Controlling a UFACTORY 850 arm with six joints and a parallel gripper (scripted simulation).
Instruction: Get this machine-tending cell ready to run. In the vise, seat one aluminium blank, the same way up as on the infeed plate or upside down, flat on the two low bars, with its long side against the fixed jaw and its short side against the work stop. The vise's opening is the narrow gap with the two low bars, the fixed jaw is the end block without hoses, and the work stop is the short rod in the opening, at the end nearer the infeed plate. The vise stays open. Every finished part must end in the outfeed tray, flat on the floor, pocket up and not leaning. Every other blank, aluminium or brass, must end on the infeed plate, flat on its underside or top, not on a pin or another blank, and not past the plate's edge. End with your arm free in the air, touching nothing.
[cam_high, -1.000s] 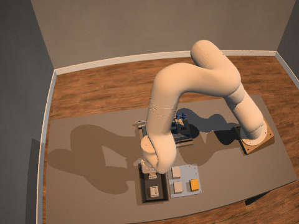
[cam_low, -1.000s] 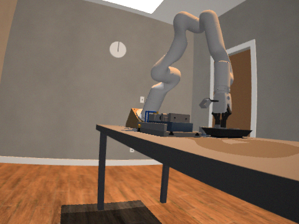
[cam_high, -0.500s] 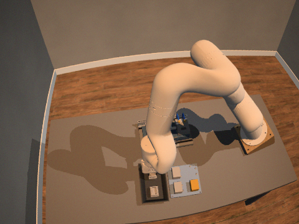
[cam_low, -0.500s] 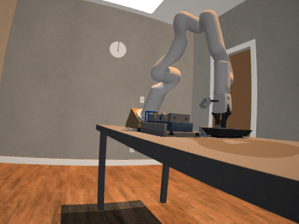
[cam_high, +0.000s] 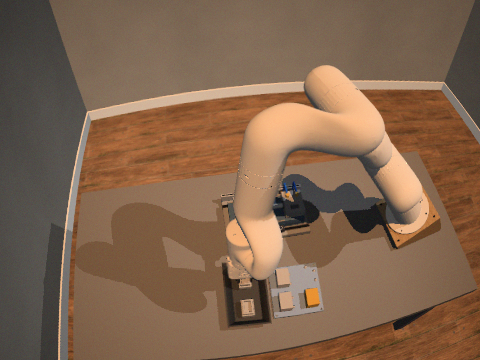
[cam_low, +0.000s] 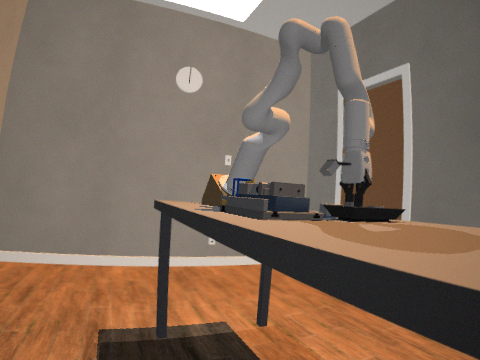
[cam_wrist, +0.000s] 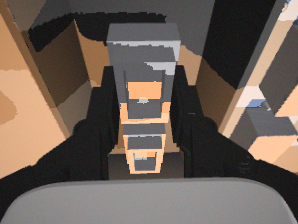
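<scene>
Now: hand 190 mm past the brass blank, 140 mm to the right of it and 40 mm above it. From my hand the other things lie so: vise 230 mm to the right, 150 mm behind, 20 mm below.
</scene>
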